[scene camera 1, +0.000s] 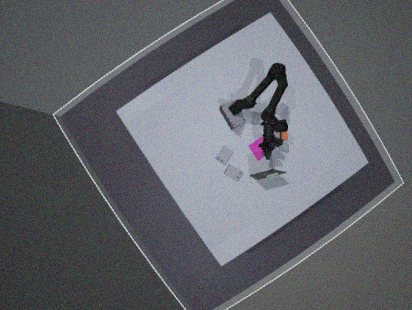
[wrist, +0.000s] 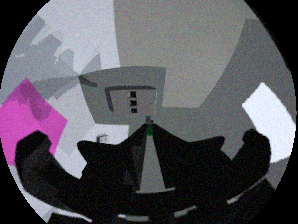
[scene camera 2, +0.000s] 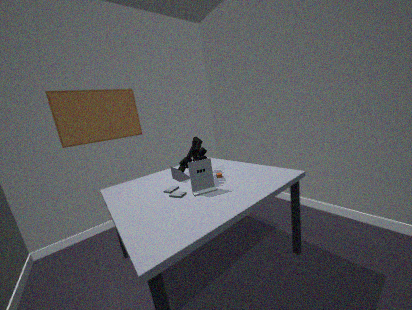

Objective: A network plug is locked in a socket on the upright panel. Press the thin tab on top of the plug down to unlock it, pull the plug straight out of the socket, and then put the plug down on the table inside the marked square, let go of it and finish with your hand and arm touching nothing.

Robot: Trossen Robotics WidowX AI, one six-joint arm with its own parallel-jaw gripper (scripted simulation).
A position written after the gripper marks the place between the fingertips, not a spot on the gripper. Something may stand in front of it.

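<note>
A panel [scene camera 2: 201,175] is visible, and the wrist view offers another look at the panel [wrist: 126,95]. The gripper [wrist: 149,126] can be seen as well.
</note>
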